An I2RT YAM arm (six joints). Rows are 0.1 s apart.
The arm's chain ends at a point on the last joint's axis. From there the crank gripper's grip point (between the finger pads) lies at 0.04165 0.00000 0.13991 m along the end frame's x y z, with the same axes.
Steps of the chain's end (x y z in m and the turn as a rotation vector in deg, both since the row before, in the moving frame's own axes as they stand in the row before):
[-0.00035 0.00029 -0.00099 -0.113 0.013 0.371]
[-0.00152 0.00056 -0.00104 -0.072 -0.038 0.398]
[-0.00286 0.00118 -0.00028 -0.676 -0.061 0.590]
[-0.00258 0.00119 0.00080 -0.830 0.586 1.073]
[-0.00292 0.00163 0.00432 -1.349 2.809 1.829]
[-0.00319 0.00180 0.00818 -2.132 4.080 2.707]
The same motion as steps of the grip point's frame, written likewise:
[-0.00032 0.00084 -0.00100 -0.113 0.013 0.371]
[-0.00161 0.00102 -0.00101 -0.072 -0.038 0.398]
[-0.00302 0.00326 -0.00025 -0.676 -0.061 0.590]
[-0.00118 0.00401 0.00035 -0.830 0.586 1.073]
[0.00381 0.00634 0.00206 -1.349 2.809 1.829]
[0.00648 0.00914 0.00473 -2.132 4.080 2.707]

